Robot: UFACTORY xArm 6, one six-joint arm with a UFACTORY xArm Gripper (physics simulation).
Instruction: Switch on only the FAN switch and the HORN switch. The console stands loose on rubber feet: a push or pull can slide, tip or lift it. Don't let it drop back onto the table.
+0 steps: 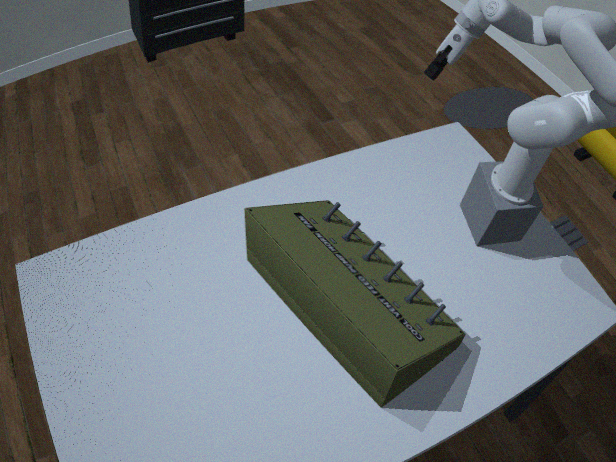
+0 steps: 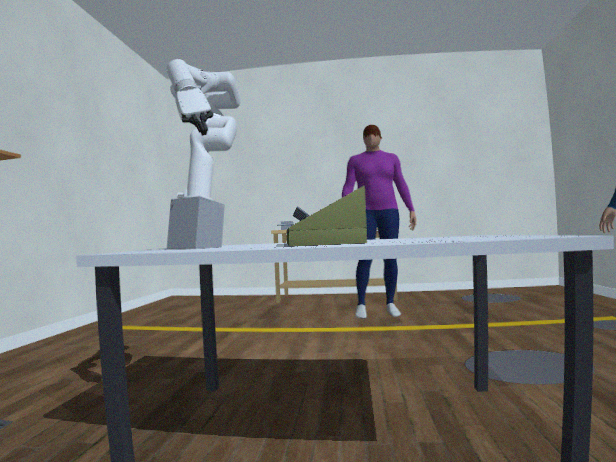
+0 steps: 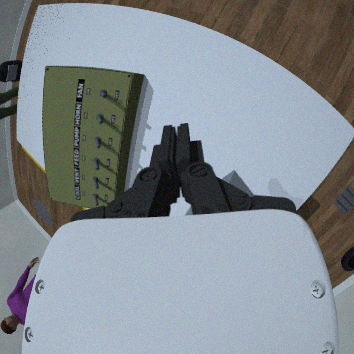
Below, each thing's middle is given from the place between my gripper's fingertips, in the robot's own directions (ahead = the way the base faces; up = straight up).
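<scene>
With the olive wedge-shaped console (image 1: 380, 326), my hand is well short of it, a good way to the right of it and far above it.
</scene>
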